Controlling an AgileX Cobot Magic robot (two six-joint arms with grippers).
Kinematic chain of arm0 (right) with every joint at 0, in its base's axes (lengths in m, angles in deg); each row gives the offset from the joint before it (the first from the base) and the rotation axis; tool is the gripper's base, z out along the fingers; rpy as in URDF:
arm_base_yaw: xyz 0 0 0.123 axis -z
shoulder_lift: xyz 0 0 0 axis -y
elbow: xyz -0.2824 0 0.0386 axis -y
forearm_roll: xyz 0.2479 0 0.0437 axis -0.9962 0 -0.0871
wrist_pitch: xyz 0 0 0 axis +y
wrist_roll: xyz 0.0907 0 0.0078 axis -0.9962 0 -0.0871
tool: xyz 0 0 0 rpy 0 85 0
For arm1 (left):
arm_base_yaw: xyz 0 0 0.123 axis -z
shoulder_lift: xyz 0 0 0 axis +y
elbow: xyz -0.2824 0 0.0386 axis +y
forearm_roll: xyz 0.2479 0 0.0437 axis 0.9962 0 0.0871
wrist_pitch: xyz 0 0 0 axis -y
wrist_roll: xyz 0.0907 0 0.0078 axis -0.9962 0 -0.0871
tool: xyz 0 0 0 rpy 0 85 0
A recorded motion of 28 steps. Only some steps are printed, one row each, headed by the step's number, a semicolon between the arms.
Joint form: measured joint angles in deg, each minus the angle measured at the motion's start. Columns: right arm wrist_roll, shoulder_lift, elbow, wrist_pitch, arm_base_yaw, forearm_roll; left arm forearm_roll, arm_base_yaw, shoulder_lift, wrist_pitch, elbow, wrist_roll.
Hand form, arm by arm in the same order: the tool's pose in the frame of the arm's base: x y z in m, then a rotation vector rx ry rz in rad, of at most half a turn. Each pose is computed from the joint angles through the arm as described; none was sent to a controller.
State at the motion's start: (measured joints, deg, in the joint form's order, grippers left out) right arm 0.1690 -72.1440 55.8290 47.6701 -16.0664 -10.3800; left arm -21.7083 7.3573 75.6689 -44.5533 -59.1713 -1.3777
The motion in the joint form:
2: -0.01 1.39 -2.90 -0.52 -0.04 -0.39; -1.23 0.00 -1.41 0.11 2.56 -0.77
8: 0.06 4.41 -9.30 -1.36 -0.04 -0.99; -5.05 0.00 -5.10 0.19 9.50 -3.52
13: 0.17 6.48 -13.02 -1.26 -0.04 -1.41; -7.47 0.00 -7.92 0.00 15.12 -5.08
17: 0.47 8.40 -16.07 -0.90 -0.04 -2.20; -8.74 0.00 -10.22 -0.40 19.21 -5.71
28: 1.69 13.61 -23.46 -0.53 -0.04 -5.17; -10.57 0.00 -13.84 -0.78 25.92 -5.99
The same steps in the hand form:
2: 0.2256 0.0781 0.2903 -0.2531 2.6170 0.3222; 0.2551 -0.0580 0.3002 -0.0499 2.5466 -0.5019
8: 0.2057 0.0729 0.2705 -0.2441 2.6625 0.3250; 0.2309 -0.0588 0.2820 -0.0473 2.5861 -0.5571
13: 0.1923 0.0696 0.2595 -0.2416 2.6933 0.3281; 0.2110 -0.0587 0.2657 -0.0540 2.6265 -0.5945
17: 0.1802 0.0671 0.2509 -0.2398 2.7191 0.3394; 0.1953 -0.0581 0.2541 -0.0627 2.6579 -0.6170
28: 0.1504 0.0621 0.2316 -0.2303 2.7616 0.3889; 0.1701 -0.0569 0.2342 -0.0953 2.7092 -0.6517

